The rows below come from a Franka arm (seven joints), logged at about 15 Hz.
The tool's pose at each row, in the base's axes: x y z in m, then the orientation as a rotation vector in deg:
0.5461 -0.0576 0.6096 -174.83 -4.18 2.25
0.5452 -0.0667 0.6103 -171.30 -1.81 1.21
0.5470 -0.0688 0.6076 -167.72 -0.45 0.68
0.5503 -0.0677 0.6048 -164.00 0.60 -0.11
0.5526 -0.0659 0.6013 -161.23 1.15 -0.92
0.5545 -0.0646 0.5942 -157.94 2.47 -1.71
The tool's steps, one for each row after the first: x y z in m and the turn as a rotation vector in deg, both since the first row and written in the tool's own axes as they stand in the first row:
-0.0014 0.0089 -0.0015 3.58 0.82 1.45
0.0004 0.0114 0.0010 7.18 1.28 2.28
0.0038 0.0107 0.0038 10.89 1.94 2.92
0.0063 0.0093 0.0074 13.65 2.59 3.24
0.0084 0.0087 0.0145 16.92 3.28 4.12

